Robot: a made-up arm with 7 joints. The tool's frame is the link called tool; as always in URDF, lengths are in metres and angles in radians. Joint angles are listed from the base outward.
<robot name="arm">
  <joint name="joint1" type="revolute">
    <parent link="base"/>
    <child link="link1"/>
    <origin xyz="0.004 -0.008 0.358"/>
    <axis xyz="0 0 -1"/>
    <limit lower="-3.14" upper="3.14"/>
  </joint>
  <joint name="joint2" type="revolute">
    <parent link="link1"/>
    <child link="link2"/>
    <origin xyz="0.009 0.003 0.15"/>
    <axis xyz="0 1 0"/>
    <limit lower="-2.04" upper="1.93"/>
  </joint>
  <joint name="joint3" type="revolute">
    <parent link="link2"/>
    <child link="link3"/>
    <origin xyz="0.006 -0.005 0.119"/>
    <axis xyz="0 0 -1"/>
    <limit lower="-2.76" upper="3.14"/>
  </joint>
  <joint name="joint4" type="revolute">
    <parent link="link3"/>
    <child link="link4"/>
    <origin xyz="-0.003 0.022 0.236"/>
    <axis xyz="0 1 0"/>
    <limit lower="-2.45" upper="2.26"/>
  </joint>
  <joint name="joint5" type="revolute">
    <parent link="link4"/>
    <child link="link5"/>
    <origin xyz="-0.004 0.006 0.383"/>
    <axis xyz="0 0 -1"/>
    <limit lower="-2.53" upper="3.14"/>
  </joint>
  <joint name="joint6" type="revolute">
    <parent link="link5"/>
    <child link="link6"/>
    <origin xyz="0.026 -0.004 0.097"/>
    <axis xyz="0 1 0"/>
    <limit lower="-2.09" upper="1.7"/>
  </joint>
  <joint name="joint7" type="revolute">
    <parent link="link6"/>
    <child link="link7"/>
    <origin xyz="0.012 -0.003 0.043"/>
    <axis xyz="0 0 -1"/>
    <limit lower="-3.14" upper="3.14"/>
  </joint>
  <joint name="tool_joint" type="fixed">
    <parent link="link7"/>
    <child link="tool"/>
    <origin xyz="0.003 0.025 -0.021" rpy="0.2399 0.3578 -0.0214"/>
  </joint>
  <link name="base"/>
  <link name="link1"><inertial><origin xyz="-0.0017 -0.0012 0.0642"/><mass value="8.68"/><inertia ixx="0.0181" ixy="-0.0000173" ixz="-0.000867" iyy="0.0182" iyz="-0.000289" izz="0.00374"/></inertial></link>
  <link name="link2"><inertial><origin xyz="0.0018 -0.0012 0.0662"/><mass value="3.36"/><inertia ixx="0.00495" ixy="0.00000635" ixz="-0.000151" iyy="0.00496" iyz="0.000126" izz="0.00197"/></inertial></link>
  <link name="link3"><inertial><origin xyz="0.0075 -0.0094 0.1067"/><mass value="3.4"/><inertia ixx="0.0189" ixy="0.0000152" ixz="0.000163" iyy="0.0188" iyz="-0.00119" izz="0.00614"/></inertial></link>
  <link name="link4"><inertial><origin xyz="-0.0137 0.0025 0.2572"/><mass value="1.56"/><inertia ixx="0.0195" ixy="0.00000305" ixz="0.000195" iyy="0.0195" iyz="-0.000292" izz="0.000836"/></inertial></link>
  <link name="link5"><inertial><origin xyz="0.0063 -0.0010 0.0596"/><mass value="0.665"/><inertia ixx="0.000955" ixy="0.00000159" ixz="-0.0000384" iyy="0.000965" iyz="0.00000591" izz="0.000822"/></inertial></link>
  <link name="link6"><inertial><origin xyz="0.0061 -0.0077 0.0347"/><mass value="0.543"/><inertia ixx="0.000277" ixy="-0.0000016" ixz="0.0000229" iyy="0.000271" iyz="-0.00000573" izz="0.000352"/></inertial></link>
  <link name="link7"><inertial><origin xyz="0.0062 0.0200 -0.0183"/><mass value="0.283"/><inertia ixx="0.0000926" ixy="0" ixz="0" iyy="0.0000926" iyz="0" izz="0.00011"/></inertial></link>
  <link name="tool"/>
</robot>
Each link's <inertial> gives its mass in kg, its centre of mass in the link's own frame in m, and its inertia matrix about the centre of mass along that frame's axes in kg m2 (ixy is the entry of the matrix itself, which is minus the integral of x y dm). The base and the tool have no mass. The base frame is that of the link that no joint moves.
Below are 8 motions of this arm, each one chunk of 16 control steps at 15 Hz.
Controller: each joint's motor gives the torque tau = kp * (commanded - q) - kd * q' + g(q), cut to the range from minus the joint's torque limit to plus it. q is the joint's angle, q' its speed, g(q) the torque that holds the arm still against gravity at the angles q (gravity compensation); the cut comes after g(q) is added. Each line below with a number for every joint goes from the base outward.
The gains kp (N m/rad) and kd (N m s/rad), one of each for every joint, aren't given. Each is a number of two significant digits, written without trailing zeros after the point. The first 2 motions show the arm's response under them.
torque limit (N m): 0.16 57 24 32 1 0.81 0.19
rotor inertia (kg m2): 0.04 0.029 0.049 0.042 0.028 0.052 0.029
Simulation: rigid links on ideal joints. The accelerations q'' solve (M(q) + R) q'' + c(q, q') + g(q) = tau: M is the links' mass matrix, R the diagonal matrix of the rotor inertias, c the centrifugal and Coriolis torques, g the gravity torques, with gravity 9.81 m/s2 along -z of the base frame. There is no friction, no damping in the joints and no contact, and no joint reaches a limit. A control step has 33 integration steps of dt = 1/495 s. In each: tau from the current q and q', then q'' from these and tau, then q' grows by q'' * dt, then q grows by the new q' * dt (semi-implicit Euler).
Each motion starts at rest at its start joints. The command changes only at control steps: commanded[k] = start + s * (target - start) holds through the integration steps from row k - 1 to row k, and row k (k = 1, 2, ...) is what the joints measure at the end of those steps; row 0 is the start. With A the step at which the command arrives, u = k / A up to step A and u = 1 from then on. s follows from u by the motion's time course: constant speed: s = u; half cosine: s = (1 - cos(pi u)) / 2; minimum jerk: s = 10 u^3 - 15 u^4 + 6 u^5; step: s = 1 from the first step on.
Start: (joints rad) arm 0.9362 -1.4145 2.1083 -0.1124 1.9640 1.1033 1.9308
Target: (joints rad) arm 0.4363 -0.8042 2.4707 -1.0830 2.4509 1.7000 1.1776
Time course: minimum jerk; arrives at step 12
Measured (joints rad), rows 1 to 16:
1: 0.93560 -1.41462 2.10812 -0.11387 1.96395 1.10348 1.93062
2: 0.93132 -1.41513 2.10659 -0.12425 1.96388 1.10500 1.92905
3: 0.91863 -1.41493 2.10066 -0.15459 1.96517 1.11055 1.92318
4: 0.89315 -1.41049 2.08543 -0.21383 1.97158 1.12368 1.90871
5: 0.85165 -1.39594 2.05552 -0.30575 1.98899 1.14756 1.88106
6: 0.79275 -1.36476 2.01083 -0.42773 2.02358 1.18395 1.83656
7: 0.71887 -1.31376 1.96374 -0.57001 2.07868 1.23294 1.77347
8: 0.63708 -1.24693 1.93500 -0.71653 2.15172 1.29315 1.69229
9: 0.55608 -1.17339 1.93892 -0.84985 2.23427 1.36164 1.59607
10: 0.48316 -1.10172 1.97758 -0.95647 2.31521 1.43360 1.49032
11: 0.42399 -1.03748 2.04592 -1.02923 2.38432 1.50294 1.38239
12: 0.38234 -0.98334 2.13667 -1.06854 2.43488 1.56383 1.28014
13: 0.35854 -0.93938 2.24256 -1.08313 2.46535 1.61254 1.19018
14: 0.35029 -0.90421 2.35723 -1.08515 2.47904 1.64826 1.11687
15: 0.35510 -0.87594 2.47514 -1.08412 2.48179 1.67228 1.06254
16: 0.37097 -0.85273 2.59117 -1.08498 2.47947 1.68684 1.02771
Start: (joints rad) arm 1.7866 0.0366 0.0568 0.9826 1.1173 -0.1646 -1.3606
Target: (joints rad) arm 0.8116 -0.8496 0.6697 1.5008 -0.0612 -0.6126 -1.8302
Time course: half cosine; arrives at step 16
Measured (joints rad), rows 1 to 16:
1: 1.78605 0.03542 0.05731 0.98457 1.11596 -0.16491 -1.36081
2: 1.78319 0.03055 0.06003 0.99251 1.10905 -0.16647 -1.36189
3: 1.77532 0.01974 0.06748 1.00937 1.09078 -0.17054 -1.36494
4: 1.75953 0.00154 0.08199 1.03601 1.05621 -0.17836 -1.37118
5: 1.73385 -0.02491 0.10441 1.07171 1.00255 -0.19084 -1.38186
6: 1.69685 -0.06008 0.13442 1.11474 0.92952 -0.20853 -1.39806
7: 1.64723 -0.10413 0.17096 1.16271 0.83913 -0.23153 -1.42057
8: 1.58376 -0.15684 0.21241 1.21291 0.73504 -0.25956 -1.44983
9: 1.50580 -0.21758 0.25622 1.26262 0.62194 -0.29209 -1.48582
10: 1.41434 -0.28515 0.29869 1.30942 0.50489 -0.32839 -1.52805
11: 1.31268 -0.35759 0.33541 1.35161 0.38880 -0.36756 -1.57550
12: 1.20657 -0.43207 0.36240 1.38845 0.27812 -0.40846 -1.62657
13: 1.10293 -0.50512 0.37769 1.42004 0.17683 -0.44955 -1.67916
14: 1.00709 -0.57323 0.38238 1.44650 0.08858 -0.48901 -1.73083
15: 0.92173 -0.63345 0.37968 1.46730 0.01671 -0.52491 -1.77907
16: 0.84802 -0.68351 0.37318 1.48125 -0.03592 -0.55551 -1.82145
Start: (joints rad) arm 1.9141 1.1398 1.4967 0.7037 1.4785 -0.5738 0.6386
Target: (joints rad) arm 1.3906 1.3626 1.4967 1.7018 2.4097 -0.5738 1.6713
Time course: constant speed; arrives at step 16
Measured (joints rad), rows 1 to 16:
1: 1.90510 1.14017 1.50125 0.72268 1.48754 -0.57361 0.64180
2: 1.88444 1.14261 1.51352 0.76641 1.51227 -0.57311 0.65247
3: 1.85733 1.14783 1.53059 0.82445 1.55138 -0.57243 0.67302
4: 1.82820 1.15540 1.54851 0.88789 1.60118 -0.57174 0.70471
5: 1.79927 1.16464 1.56479 0.95222 1.65779 -0.57112 0.74778
6: 1.77121 1.17505 1.57843 1.01595 1.71797 -0.57061 0.80166
7: 1.74405 1.18632 1.58920 1.07893 1.77943 -0.57023 0.86507
8: 1.71759 1.19826 1.59714 1.14143 1.84081 -0.56995 0.93628
9: 1.69161 1.21073 1.60237 1.20374 1.90143 -0.56975 1.01327
10: 1.66596 1.22364 1.60501 1.26601 1.96115 -0.56964 1.09398
11: 1.64055 1.23689 1.60515 1.32830 2.02008 -0.56960 1.17643
12: 1.61528 1.25043 1.60292 1.39064 2.07846 -0.56963 1.25890
13: 1.59006 1.26418 1.59840 1.45300 2.13654 -0.56972 1.33999
14: 1.56482 1.27811 1.59170 1.51537 2.19452 -0.56988 1.41869
15: 1.53946 1.29218 1.58289 1.57774 2.25252 -0.57008 1.49437
16: 1.51387 1.30636 1.57208 1.64010 2.31061 -0.57032 1.56674

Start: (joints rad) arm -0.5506 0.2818 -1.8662 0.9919 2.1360 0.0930 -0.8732
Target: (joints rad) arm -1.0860 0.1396 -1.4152 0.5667 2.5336 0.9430 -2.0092
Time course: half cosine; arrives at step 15
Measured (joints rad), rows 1 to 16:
1: -0.55144 0.28152 -1.86519 0.99091 2.13634 0.09359 -0.87370
2: -0.55556 0.28043 -1.86067 0.98626 2.13828 0.09666 -0.87648
3: -0.56581 0.27810 -1.85004 0.97500 2.14383 0.10506 -0.88461
4: -0.58405 0.27439 -1.83172 0.95537 2.15506 0.12166 -0.90175
5: -0.61075 0.26928 -1.80527 0.92714 2.17339 0.14875 -0.93161
6: -0.64512 0.26284 -1.77113 0.89138 2.19928 0.18766 -0.97728
7: -0.68556 0.25517 -1.73039 0.85000 2.23214 0.23860 -1.04084
8: -0.73005 0.24641 -1.68455 0.80528 2.27055 0.30068 -1.12295
9: -0.77648 0.23675 -1.63546 0.75951 2.31253 0.37206 -1.22276
10: -0.82278 0.22641 -1.58529 0.71481 2.35586 0.45010 -1.33779
11: -0.86708 0.21563 -1.53647 0.67305 2.39838 0.53163 -1.46415
12: -0.90771 0.20469 -1.49160 0.63584 2.43809 0.61318 -1.59672
13: -0.94328 0.19384 -1.45327 0.60456 2.47331 0.69115 -1.72951
14: -0.97271 0.18339 -1.42379 0.58041 2.50262 0.76211 -1.85606
15: -0.99530 0.17370 -1.40495 0.56438 2.52489 0.82289 -1.96987
16: -1.01176 0.16520 -1.39699 0.55639 2.53961 0.87131 -2.06522

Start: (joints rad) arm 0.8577 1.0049 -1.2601 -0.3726 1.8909 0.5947 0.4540
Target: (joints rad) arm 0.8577 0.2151 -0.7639 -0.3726 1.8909 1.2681 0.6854
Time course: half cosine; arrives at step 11
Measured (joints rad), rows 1 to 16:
1: 0.85770 1.00372 -1.26231 -0.37210 1.89075 0.59573 0.45424
2: 0.85739 0.99816 -1.27203 -0.37047 1.88992 0.60092 0.45548
3: 0.85591 0.98432 -1.29387 -0.36806 1.88775 0.61450 0.45894
4: 0.85235 0.95908 -1.32875 -0.36595 1.88400 0.64019 0.46591
5: 0.84601 0.92061 -1.37329 -0.36518 1.87912 0.68015 0.47753
6: 0.83646 0.86869 -1.42035 -0.36611 1.87405 0.73445 0.49447
7: 0.82336 0.80474 -1.46035 -0.36814 1.86975 0.80103 0.51676
8: 0.80625 0.73172 -1.48292 -0.36997 1.86683 0.87597 0.54373
9: 0.78439 0.65373 -1.47849 -0.37034 1.86533 0.95414 0.57396
10: 0.75664 0.57550 -1.43958 -0.36887 1.86509 1.02981 0.60551
11: 0.72264 0.50204 -1.36193 -0.36614 1.86603 1.09736 0.63613
12: 0.68351 0.43709 -1.24772 -0.36376 1.86847 1.15276 0.66370
13: 0.64224 0.38187 -1.10713 -0.36337 1.87291 1.19485 0.68680
14: 0.60369 0.33593 -0.95438 -0.36565 1.87958 1.22478 0.70474
15: 0.57412 0.29826 -0.80359 -0.37041 1.88822 1.24476 0.71743
16: 0.56018 0.26773 -0.66694 -0.37689 1.89808 1.25718 0.72523

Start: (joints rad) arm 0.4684 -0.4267 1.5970 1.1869 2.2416 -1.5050 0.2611
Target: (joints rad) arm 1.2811 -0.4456 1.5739 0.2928 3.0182 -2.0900 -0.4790
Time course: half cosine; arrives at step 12
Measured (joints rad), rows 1 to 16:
1: 0.46594 -0.42688 1.59879 1.18374 2.24335 -1.50587 0.26045
2: 0.45517 -0.42757 1.60663 1.16905 2.25196 -1.51006 0.25700
3: 0.42946 -0.42917 1.62503 1.13316 2.27379 -1.52069 0.24746
4: 0.38497 -0.43196 1.65600 1.07036 2.31353 -1.54015 0.22837
5: 0.32338 -0.43597 1.69698 0.98142 2.37288 -1.56958 0.19689
6: 0.25082 -0.44084 1.74165 0.87262 2.45037 -1.60888 0.15123
7: 0.17559 -0.44577 1.78151 0.75355 2.54183 -1.65703 0.09084
8: 0.10550 -0.44967 1.80777 0.63450 2.64125 -1.71231 0.01652
9: 0.04619 -0.45144 1.81325 0.52439 2.74156 -1.77238 -0.06948
10: 0.00107 -0.45023 1.79409 0.43022 2.83540 -1.83432 -0.16352
11: -0.02696 -0.44581 1.75088 0.35753 2.91572 -1.89467 -0.26070
12: -0.03391 -0.43897 1.68873 0.31097 2.97646 -1.94967 -0.35517
13: -0.01910 -0.43182 1.61734 0.28944 3.01492 -1.99624 -0.44102
14: 0.01111 -0.42642 1.54884 0.28425 3.03378 -2.03299 -0.51350
15: 0.04888 -0.42329 1.49271 0.28600 3.03889 -2.06006 -0.56962
16: 0.08952 -0.42203 1.45328 0.28920 3.03622 -2.07859 -0.60820

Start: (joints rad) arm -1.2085 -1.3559 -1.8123 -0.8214 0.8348 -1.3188 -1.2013
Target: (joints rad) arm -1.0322 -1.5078 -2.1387 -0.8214 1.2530 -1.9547 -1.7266
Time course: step
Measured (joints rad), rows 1 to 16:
1: -1.21016 -1.37569 -1.84754 -0.82341 0.88989 -1.35784 -1.21525
2: -1.21423 -1.40395 -1.90014 -0.82403 0.99882 -1.45012 -1.25619
3: -1.21883 -1.42785 -1.94746 -0.82326 1.10906 -1.56126 -1.32292
4: -1.22271 -1.44654 -1.98686 -0.82245 1.19518 -1.66948 -1.40764
5: -1.22536 -1.46090 -2.01911 -0.82209 1.25017 -1.76317 -1.50047
6: -1.22674 -1.47184 -2.04545 -0.82211 1.27763 -1.83767 -1.59283
7: -1.22695 -1.48013 -2.06710 -0.82233 1.28546 -1.89268 -1.67775
8: -1.22611 -1.48639 -2.08505 -0.82260 1.28194 -1.93039 -1.75017
9: -1.22433 -1.49109 -2.10003 -0.82284 1.27368 -1.95405 -1.80696
10: -1.22167 -1.49461 -2.11255 -0.82304 1.26495 -1.96713 -1.84676
11: -1.21819 -1.49724 -2.12297 -0.82319 1.25798 -1.97282 -1.86979
12: -1.21392 -1.49919 -2.13154 -0.82331 1.25342 -1.97375 -1.87751
13: -1.20889 -1.50064 -2.13845 -0.82341 1.25108 -1.97194 -1.87227
14: -1.20314 -1.50173 -2.14385 -0.82348 1.25034 -1.96883 -1.85696
15: -1.19668 -1.50255 -2.14788 -0.82353 1.25056 -1.96538 -1.83468
16: -1.18954 -1.50318 -2.15064 -0.82356 1.25120 -1.96214 -1.80847

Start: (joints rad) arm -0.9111 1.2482 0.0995 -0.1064 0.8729 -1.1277 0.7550
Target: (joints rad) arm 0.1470 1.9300 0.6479 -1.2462 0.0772 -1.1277 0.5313
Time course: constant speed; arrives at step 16
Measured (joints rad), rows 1 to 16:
1: -0.90946 1.25938 0.10342 -0.13155 0.86570 -1.12688 0.75413
2: -0.90551 1.27901 0.11419 -0.18006 0.84510 -1.12547 0.75144
3: -0.89896 1.30260 0.13130 -0.24310 0.81157 -1.12396 0.74654
4: -0.88963 1.32796 0.15286 -0.31448 0.76842 -1.12275 0.73937
5: -0.87760 1.35435 0.17672 -0.39002 0.71946 -1.12206 0.73001
6: -0.86322 1.38178 0.20106 -0.46701 0.66785 -1.12200 0.71869
7: -0.84693 1.41061 0.22464 -0.54371 0.61564 -1.12252 0.70569
8: -0.82919 1.44126 0.24695 -0.61914 0.56386 -1.12348 0.69129
9: -0.81026 1.47404 0.26814 -0.69288 0.51282 -1.12467 0.67582
10: -0.79019 1.50907 0.28884 -0.76490 0.46242 -1.12587 0.65957
11: -0.76879 1.54628 0.30995 -0.83547 0.41241 -1.12690 0.64285
12: -0.74573 1.58541 0.33241 -0.90500 0.36255 -1.12763 0.62592
13: -0.72060 1.62609 0.35704 -0.97394 0.31268 -1.12801 0.60902
14: -0.69300 1.66794 0.38446 -1.04272 0.26274 -1.12805 0.59235
15: -0.66259 1.71057 0.41501 -1.11164 0.21276 -1.12782 0.57606
16: -0.62918 1.75365 0.44880 -1.18092 0.16275 -1.12740 0.56022

